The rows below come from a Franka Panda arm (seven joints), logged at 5 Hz.
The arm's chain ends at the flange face. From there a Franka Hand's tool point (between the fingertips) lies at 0.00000 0.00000 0.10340 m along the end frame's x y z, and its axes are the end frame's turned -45 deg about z.
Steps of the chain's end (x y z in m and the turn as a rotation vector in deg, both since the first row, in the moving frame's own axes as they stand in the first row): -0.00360, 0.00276, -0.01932, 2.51, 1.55, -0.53; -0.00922, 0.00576, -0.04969, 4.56, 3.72, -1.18
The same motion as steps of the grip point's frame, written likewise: 0.00068, -0.00184, -0.01946, 0.68, 2.87, -0.53; -0.00006, -0.00363, -0.05023, 0.59, 5.85, -1.18
